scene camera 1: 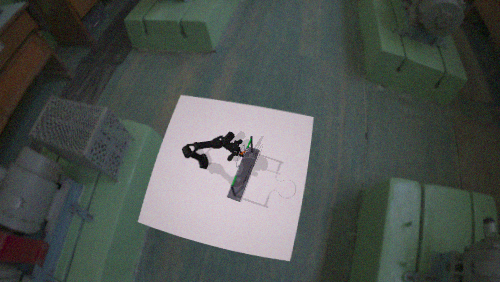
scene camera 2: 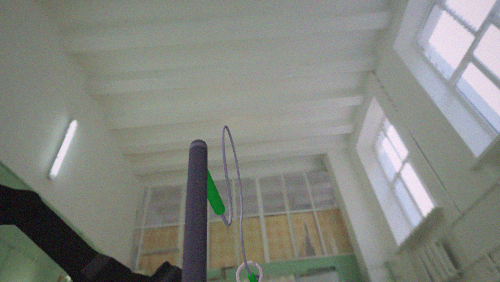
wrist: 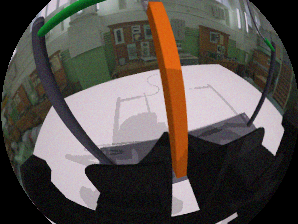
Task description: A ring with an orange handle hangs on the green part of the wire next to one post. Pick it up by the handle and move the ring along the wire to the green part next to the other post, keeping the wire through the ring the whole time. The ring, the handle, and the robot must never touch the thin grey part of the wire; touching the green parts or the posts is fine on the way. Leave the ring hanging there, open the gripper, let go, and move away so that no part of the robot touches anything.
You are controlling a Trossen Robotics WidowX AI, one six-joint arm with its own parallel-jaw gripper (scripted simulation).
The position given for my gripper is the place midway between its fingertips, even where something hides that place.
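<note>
A ring is held by my gripper (wrist: pixel 170 135).
</note>
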